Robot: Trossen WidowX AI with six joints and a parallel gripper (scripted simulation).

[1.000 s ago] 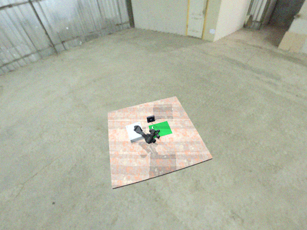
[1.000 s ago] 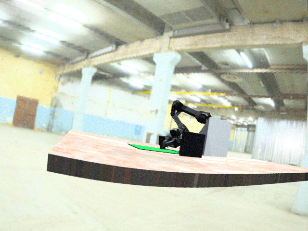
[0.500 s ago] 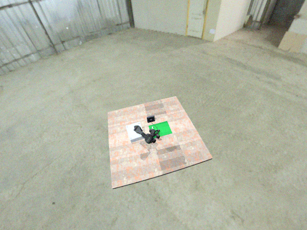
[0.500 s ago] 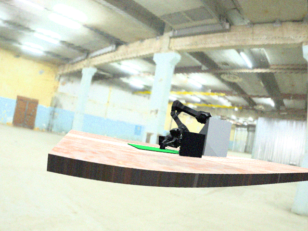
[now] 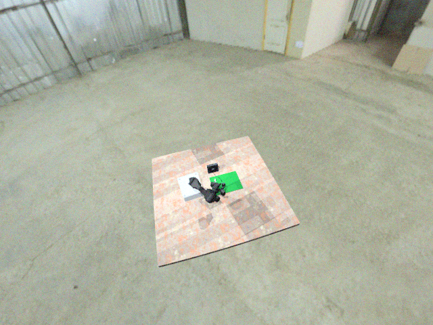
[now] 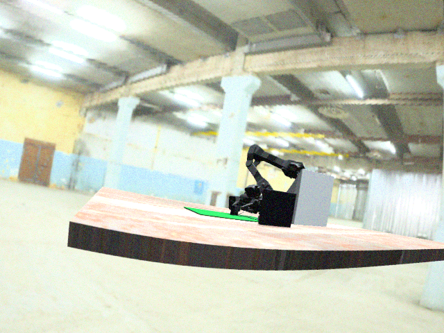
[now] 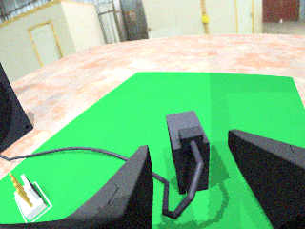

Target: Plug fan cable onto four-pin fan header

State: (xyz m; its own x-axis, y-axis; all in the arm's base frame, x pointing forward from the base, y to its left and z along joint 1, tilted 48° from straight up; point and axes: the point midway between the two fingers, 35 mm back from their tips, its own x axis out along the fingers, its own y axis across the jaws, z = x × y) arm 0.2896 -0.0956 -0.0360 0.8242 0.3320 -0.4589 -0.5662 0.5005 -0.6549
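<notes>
Right now the dark fan plug is 1 cm ahead of my gripper tip and 1 cm below it. Round my gripper tip: green board 4 cm ahead, 4 cm to the left, 5 cm below; then white fan header 7 cm behind, 10 cm to the left, 4 cm below; then black fan 7 cm behind, 22 cm to the left, 2 cm above.
</notes>
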